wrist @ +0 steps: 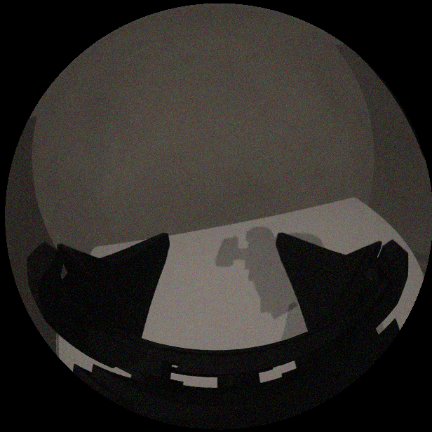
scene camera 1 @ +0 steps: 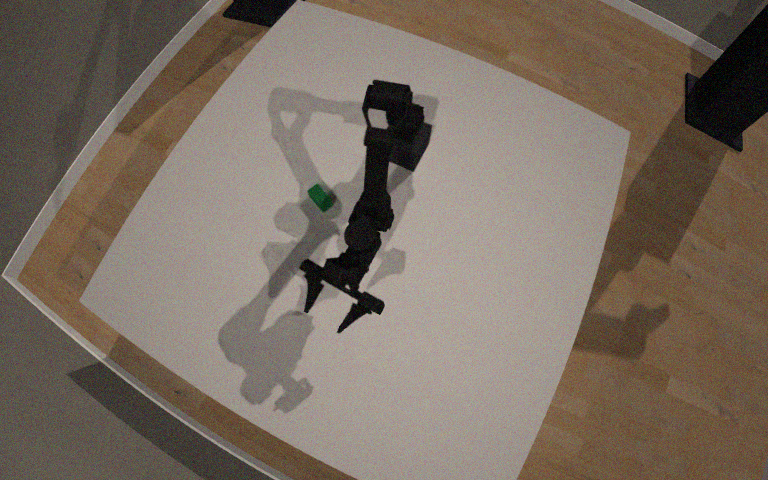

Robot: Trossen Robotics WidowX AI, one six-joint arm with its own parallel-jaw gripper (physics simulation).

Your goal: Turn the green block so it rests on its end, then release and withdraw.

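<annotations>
My gripper appears in the wrist view and in scene camera 1; (wrist: pixel 325 282) and (scene camera 1: pixel 316 287) are the same spot on it.
</annotations>
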